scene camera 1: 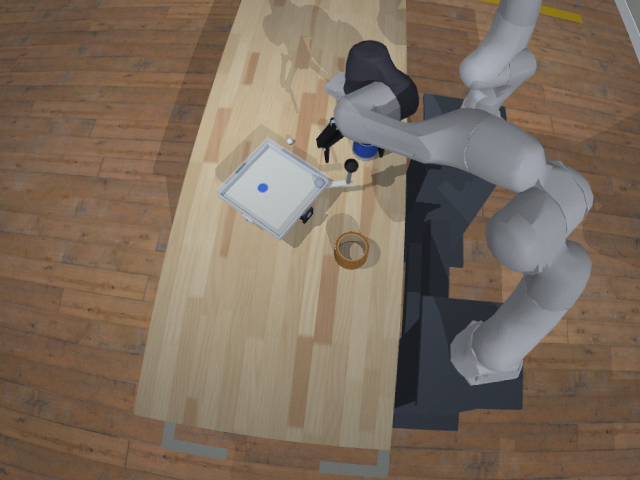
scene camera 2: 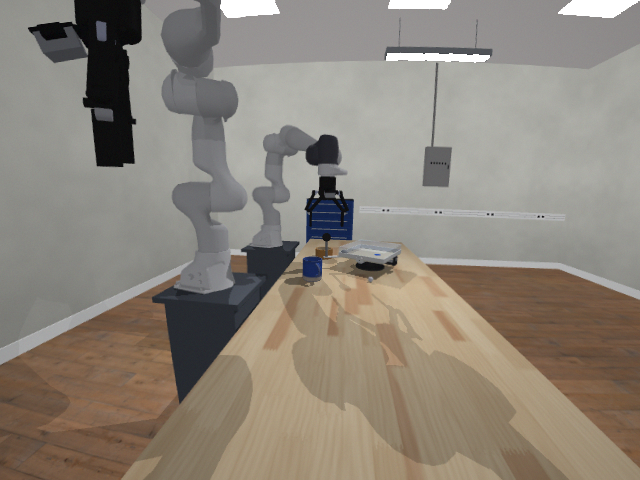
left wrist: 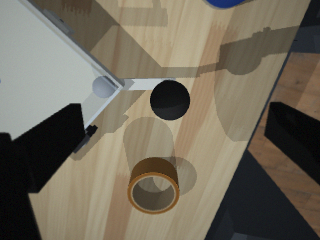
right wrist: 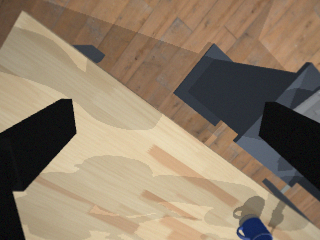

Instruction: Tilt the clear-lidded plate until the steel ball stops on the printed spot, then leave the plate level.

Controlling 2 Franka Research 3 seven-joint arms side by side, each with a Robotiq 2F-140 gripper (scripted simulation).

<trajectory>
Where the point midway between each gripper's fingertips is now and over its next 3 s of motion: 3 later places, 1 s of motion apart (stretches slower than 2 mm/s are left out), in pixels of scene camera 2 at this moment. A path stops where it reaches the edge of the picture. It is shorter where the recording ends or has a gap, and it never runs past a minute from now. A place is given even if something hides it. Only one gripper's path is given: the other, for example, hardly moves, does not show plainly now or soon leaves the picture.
The right gripper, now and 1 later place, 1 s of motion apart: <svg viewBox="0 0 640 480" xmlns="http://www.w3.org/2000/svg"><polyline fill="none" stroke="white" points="119,164 29,160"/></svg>
</trajectory>
